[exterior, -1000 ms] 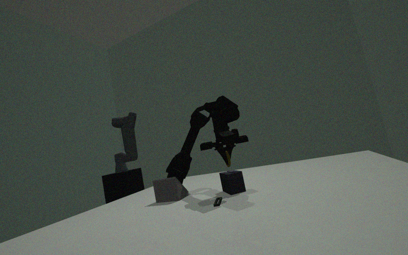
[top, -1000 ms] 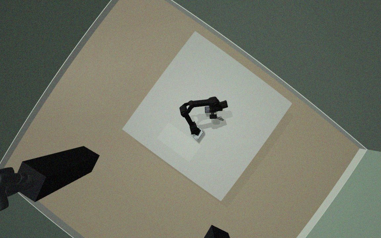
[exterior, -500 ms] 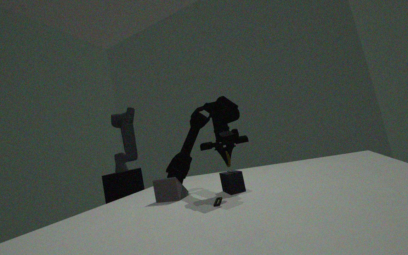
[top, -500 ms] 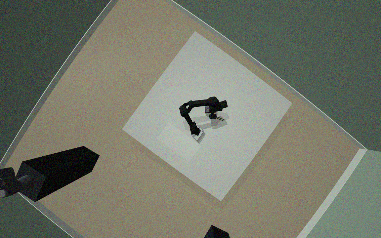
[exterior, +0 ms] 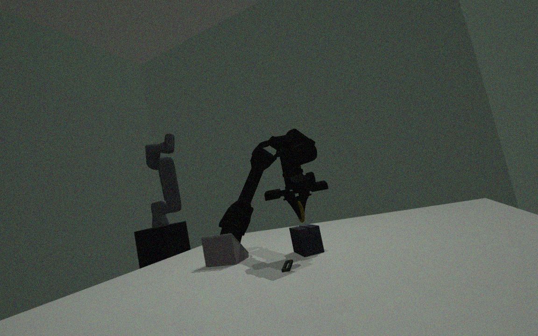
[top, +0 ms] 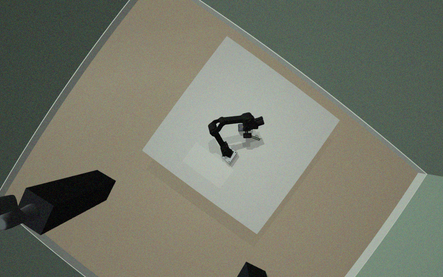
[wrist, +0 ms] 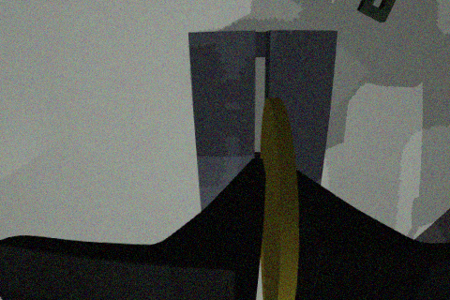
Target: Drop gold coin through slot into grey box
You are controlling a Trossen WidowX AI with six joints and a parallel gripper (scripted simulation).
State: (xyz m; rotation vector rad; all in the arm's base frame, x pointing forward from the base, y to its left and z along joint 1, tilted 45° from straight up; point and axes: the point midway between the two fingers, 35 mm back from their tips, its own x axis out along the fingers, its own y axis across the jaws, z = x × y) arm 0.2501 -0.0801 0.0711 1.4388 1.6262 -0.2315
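The thin gold coin lies 2 cm above my gripper tip.
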